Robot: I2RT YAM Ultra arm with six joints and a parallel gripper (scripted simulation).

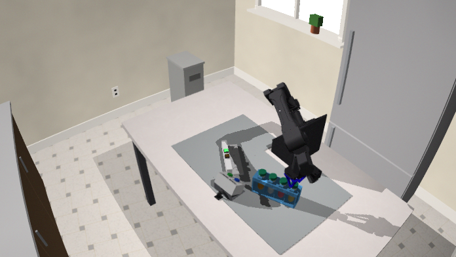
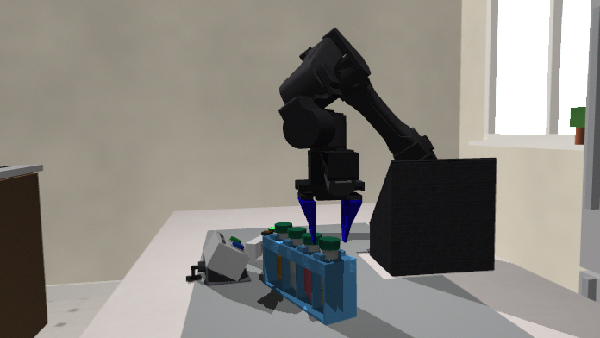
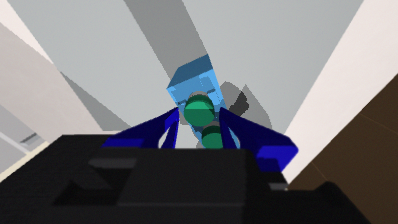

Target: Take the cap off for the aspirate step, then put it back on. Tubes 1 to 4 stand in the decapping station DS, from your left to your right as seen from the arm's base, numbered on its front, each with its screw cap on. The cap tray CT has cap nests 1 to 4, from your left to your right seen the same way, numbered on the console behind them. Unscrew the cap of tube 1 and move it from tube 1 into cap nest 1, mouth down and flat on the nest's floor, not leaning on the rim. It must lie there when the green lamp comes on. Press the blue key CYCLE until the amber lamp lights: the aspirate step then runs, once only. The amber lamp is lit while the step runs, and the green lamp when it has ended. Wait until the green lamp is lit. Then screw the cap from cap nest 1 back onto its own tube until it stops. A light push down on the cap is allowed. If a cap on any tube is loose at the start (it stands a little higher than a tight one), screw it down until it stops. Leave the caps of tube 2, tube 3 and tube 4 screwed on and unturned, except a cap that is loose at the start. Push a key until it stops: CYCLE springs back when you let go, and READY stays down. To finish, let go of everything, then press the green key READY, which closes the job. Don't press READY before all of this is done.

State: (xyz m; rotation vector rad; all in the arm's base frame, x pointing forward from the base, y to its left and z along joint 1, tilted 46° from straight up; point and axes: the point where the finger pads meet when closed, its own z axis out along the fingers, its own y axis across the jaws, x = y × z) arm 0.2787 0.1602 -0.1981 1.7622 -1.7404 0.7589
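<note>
Now: the green cap 1 cm below my hand. The rest, counted from my hand: blue key (21 cm to the right, 15 cm ahead, 6 cm below); green key (25 cm to the right, 16 cm ahead, 6 cm below); grey key box (23 cm to the right, 17 cm ahead, 7 cm below).
</note>
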